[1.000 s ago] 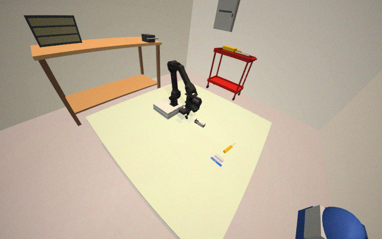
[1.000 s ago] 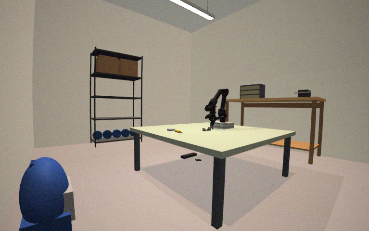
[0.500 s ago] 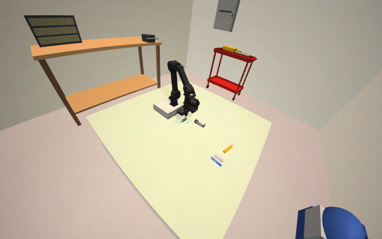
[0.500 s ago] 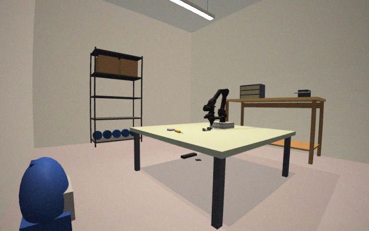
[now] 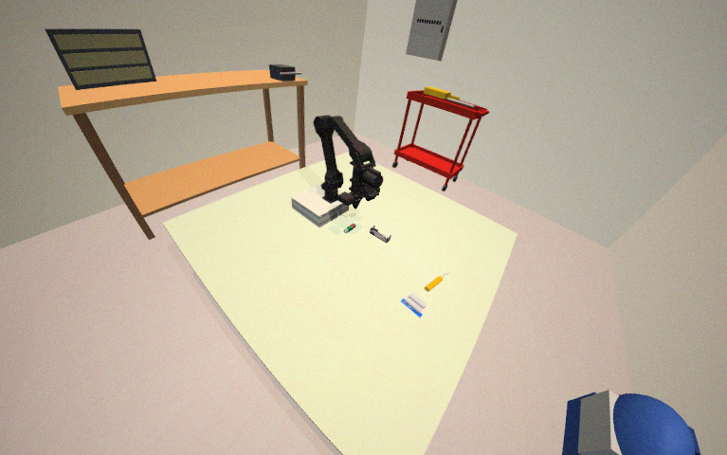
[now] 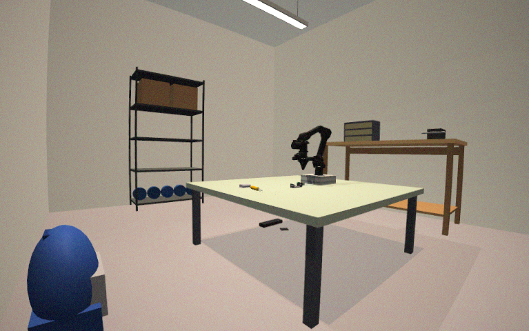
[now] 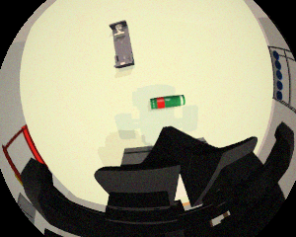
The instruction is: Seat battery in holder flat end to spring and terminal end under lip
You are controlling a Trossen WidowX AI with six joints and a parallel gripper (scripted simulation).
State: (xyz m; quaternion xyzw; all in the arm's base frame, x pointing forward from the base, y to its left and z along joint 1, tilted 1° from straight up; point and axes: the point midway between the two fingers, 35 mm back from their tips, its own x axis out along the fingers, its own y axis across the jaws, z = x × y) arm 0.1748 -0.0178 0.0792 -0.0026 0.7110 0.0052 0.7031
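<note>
The battery is 110 mm below my gripper tip and 20 mm to the right of it. Round my gripper tip: orange-handled screwdriver 460 mm ahead, 110 mm below, 20 mm to the left.
</note>
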